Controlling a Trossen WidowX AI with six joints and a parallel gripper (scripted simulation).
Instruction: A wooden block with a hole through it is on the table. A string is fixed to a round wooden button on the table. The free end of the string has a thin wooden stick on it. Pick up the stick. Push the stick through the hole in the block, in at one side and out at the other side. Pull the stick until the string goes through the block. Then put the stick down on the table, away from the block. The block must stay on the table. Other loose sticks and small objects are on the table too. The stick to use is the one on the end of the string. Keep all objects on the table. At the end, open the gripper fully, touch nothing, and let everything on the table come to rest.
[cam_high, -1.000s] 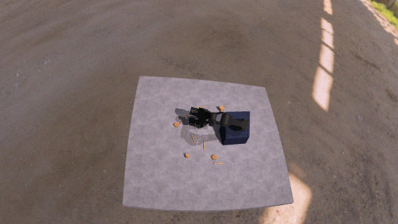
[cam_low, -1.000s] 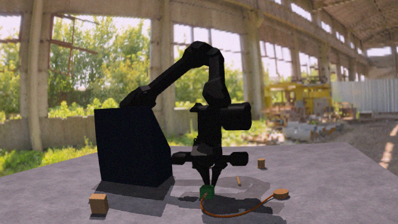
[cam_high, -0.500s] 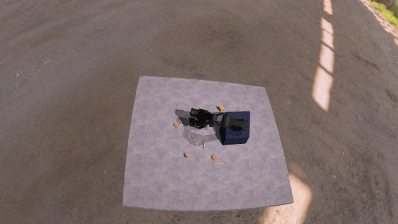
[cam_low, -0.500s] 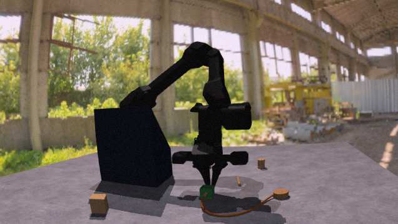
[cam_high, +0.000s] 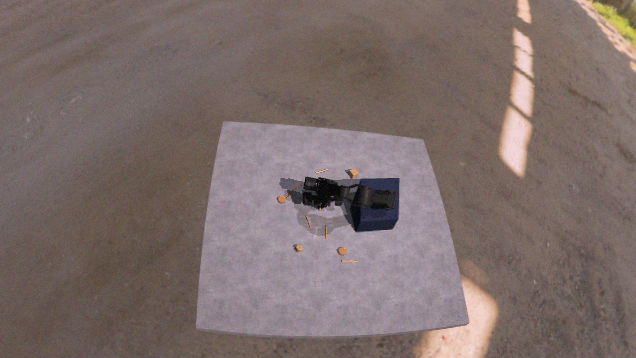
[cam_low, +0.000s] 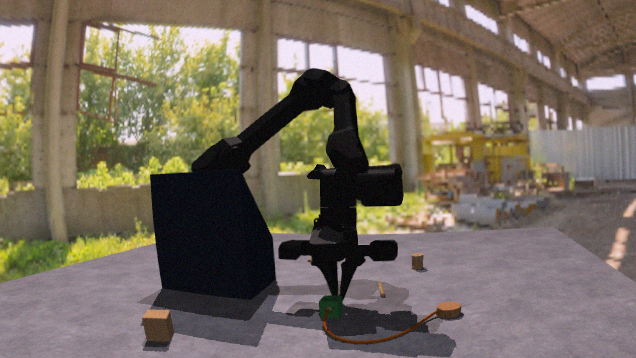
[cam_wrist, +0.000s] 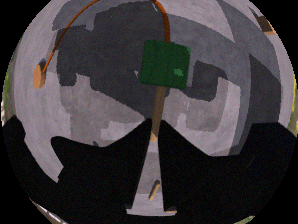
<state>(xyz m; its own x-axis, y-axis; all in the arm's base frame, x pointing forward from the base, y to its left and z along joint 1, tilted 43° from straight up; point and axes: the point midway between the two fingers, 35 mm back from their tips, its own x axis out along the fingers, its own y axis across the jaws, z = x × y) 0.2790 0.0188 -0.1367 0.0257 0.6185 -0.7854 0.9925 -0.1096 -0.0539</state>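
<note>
The green block lies 10 mm behind my gripper tip, 50 mm to the right of it and 10 mm above it. Round my gripper tip: round wooden button: 180 mm ahead, 70 mm to the right; short wooden cylinder: 150 mm ahead, 230 mm to the left, 10 mm above; wooden block: 230 mm behind, 200 mm to the right, 10 mm above.
</note>
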